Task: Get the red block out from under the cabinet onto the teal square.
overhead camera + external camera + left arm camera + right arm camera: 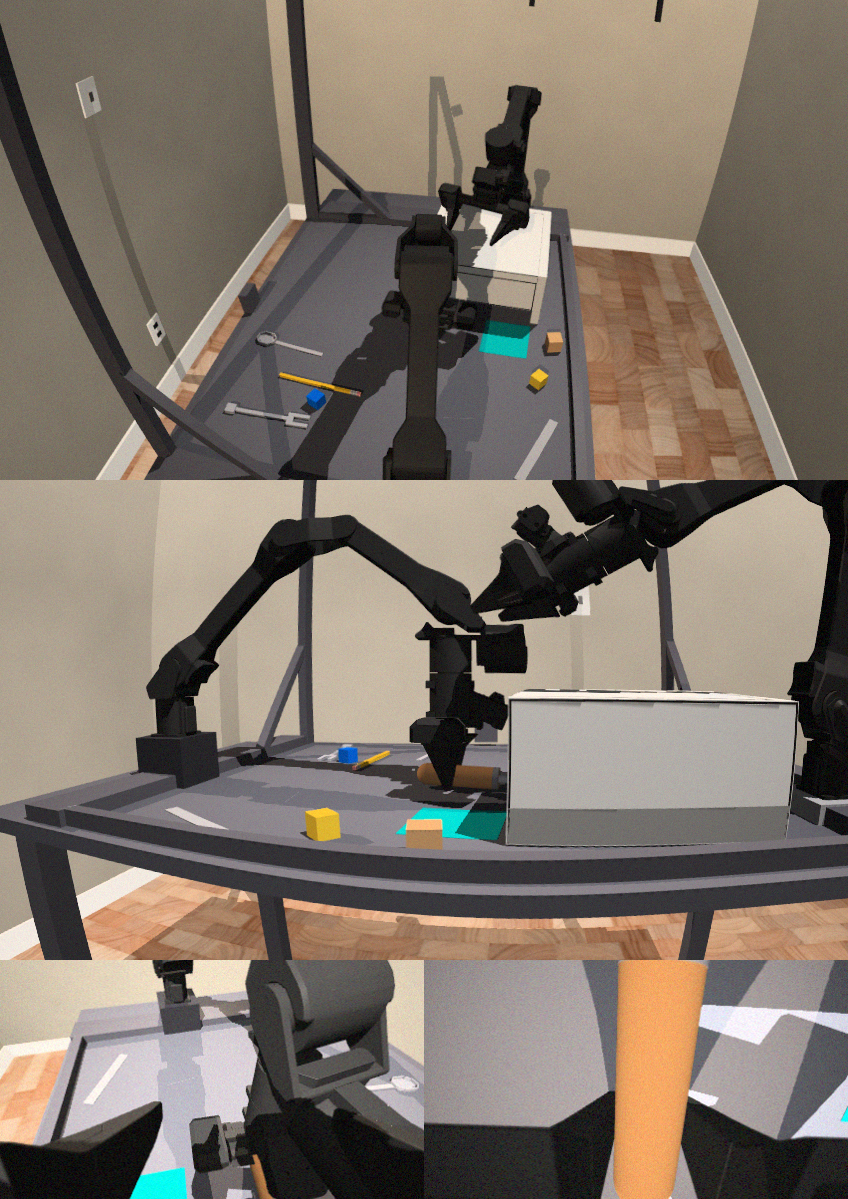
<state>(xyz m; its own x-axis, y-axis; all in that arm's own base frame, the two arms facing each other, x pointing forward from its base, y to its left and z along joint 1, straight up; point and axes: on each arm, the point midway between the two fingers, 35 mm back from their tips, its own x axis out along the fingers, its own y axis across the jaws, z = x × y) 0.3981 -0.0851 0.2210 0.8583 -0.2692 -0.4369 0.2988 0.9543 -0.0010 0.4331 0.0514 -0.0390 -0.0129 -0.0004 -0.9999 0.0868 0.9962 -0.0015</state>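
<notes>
Right now the teal square is 16 cm ahead of my right hand, 5 cm to the left of it and 4 cm below it. Round my right hand: orange-handled tool (14 cm to the left, 3 cm ahead, 2 cm below); red block (23 cm to the left, 10 cm ahead, 2 cm below); yellow block (24 cm ahead, 6 cm to the right, 2 cm below).
</notes>
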